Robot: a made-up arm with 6 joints.
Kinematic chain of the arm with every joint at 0, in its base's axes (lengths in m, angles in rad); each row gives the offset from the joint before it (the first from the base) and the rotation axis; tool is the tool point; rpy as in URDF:
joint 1: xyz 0 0 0.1 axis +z
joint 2: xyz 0 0 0 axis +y
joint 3: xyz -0.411 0 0.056 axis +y
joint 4: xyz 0.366 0 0.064 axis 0.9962 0 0.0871
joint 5: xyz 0 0 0 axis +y
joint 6: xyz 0.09 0 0.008 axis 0.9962 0 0.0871
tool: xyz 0 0 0 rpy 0 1.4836 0
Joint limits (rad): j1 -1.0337..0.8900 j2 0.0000..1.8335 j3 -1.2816..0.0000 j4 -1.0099..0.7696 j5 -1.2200..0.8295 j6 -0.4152..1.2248
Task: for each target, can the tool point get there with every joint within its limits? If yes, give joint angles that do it. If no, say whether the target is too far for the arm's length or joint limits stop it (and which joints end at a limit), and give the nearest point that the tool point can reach.
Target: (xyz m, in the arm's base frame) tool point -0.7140 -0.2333 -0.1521
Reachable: no: joint limits stop it (at a limit: joint 1, joint 2, joint 3, joint 4, joint 5) | nearest point -0.0064 -0.0993 0.0583 | short by 0.750 m
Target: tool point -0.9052 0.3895 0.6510
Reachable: no: too far | nearest point -0.4087 0.1759 0.5724 | short by 0.546 m
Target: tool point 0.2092 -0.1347 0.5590
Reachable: yes | joints -0.4846 0.9847 -0.8639 0.3092 -0.9118 0.9907
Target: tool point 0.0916 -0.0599 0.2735
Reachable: yes | joints -0.4950 0.4399 -0.1911 -0.7539 0.1513 0.9637
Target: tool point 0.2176 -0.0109 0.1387
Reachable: yes | joints -0.0579 1.3217 -0.1304 -0.0460 -0.4176 -0.1766
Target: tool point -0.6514 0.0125 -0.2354
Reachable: no: joint limits stop it (at a limit: joint 1, joint 2, joint 3, joint 5) | nearest point -0.0061 -0.0948 0.0590 | short by 0.717 m
